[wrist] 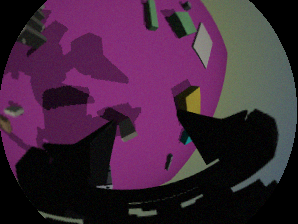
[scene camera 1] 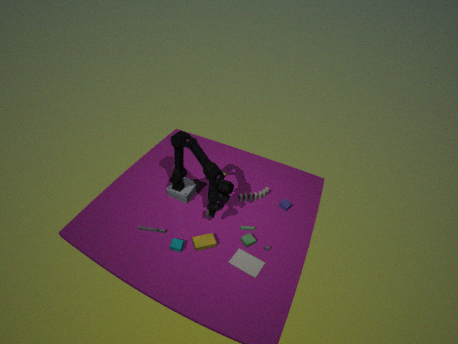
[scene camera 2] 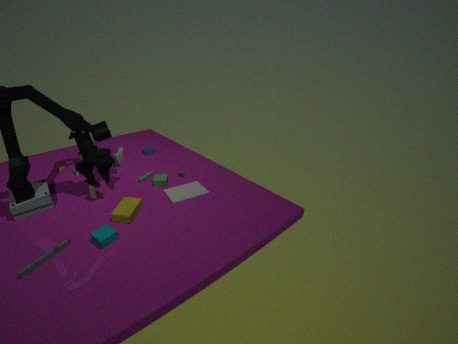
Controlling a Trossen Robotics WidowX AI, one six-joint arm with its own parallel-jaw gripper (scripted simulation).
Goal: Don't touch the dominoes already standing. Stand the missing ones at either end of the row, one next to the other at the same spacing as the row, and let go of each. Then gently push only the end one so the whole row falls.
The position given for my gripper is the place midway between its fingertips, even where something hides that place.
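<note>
With nothing in its grasp, my gripper (scene camera 2: 101, 183) is open. I can see the same gripper (wrist: 146, 117) in the wrist view as well.
</note>
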